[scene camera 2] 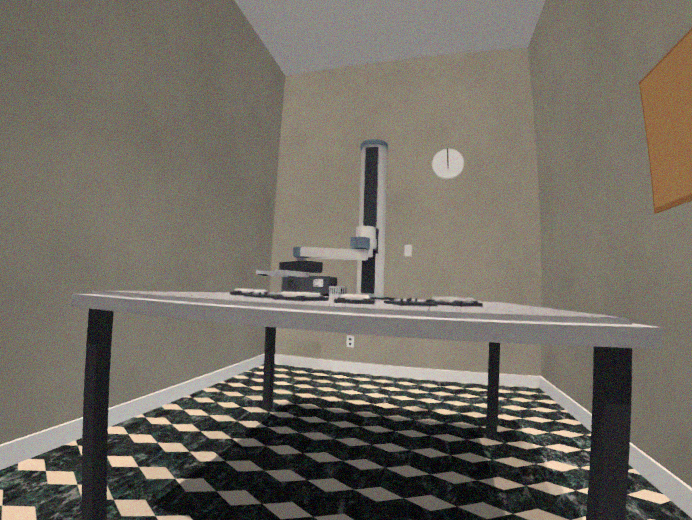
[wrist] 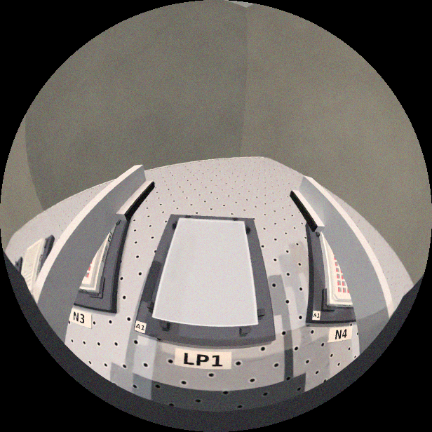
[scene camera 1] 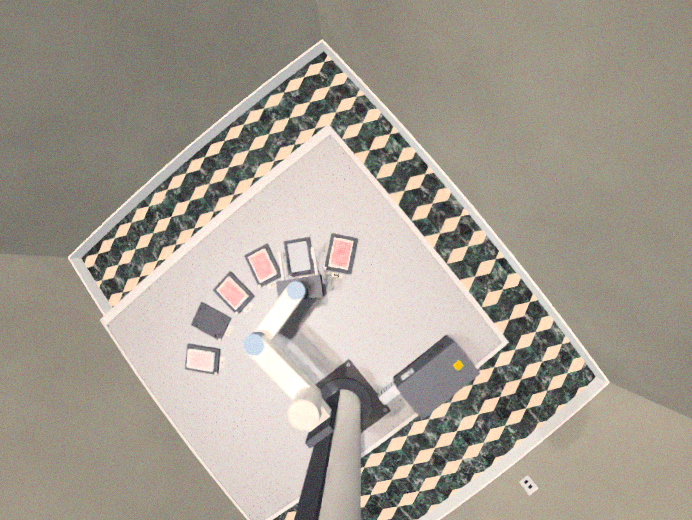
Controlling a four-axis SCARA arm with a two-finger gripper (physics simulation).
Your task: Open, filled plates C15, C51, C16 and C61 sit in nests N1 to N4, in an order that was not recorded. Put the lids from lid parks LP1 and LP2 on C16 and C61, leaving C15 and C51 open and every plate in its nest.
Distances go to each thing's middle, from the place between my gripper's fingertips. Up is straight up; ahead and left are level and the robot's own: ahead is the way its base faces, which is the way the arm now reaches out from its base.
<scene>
Right now my hand is 9 cm above the lid park LP1 (wrist: 264,331), 2 cm to the right of it and 2 cm past it. The rest, counted from my hand: lid park LP2 (scene camera 1: 209,320): 53 cm to the left, 9 cm below, 1 cm ahead; then dark grey controller box (scene camera 1: 435,380): 78 cm behind, 12 cm to the right, 4 cm below; then nest N4 (wrist: 342,314): 13 cm to the right, 12 cm behind, 9 cm below.
</scene>
